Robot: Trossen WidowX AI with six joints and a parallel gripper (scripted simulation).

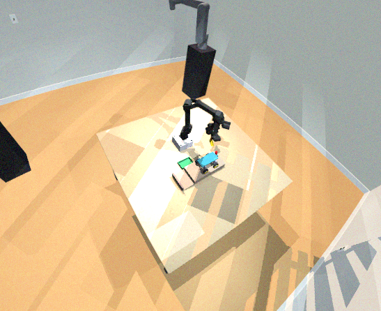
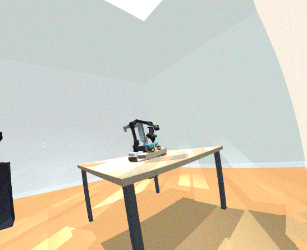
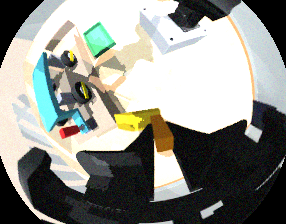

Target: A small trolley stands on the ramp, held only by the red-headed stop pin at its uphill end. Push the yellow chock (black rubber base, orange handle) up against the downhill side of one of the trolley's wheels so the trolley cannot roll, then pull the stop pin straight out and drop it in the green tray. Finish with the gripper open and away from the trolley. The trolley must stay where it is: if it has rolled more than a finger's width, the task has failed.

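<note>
My gripper tip is 130 mm short of the red-headed stop pin, 60 mm to the left of it and 30 mm above it. The rest, counted from my gripper tip: wooden ramp (140 mm ahead, 170 mm to the right, 110 mm below); teal trolley (140 mm ahead, 170 mm to the right, 50 mm below); yellow chock (20 mm ahead, 10 mm to the right, 10 mm below).
</note>
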